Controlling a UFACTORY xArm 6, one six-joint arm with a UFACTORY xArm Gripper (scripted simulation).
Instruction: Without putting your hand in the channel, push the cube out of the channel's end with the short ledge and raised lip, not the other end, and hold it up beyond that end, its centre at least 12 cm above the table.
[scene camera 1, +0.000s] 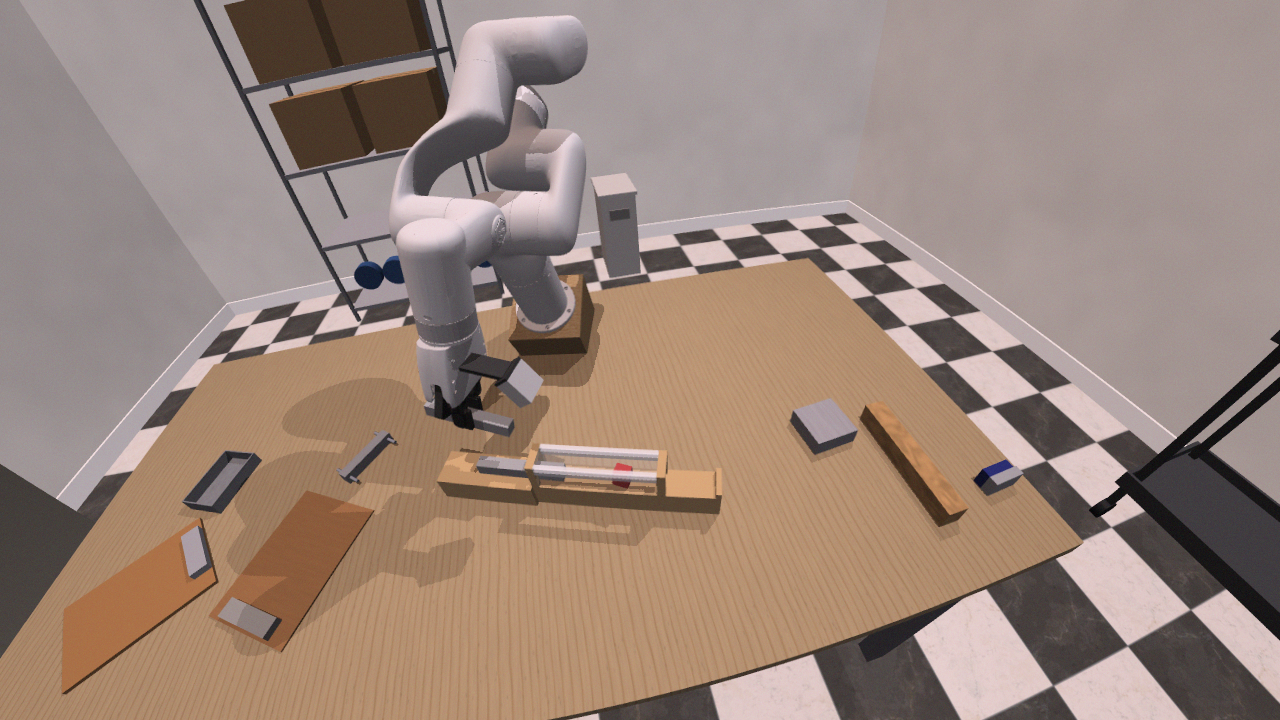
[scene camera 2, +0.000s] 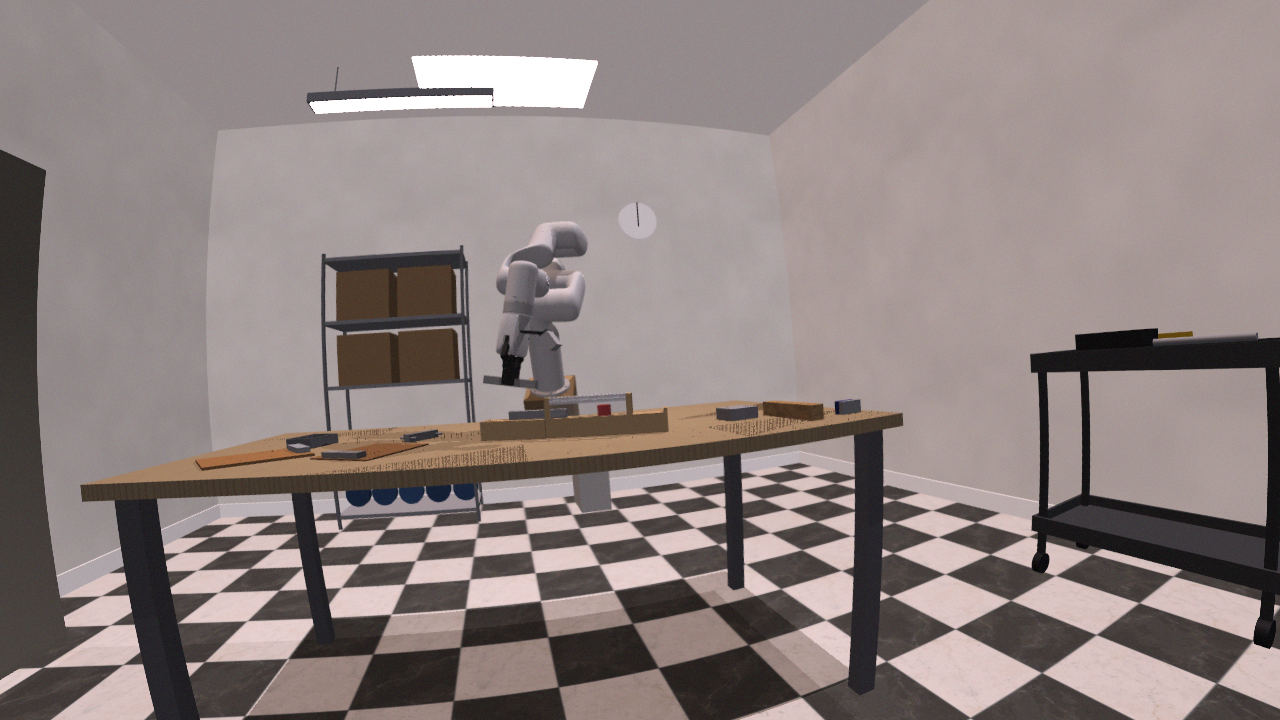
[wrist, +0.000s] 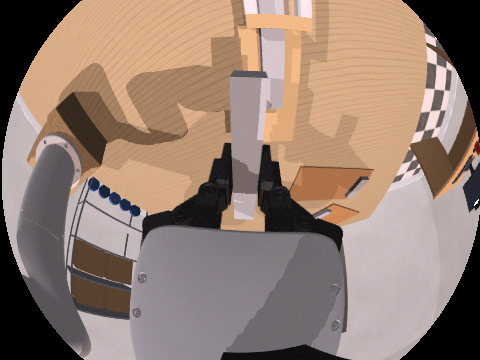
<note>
In view: the gripper (scene camera 1: 469, 420), a grey handle piece (scene camera 1: 358, 464), a wooden beam (scene camera 1: 940, 499), a blue-and-white block (scene camera 1: 1001, 475), a dark tray (scene camera 1: 215, 490) and a flat grey block (scene camera 1: 823, 425).
The wooden beam also shows in scene camera 2 (scene camera 2: 797, 410). The gripper shows as well in scene camera 2 (scene camera 2: 509, 385) and in the wrist view (wrist: 246, 157). The wrist view does not show the wooden beam: it is out of frame. The wrist view misses the blue-and-white block: it is out of frame.
</note>
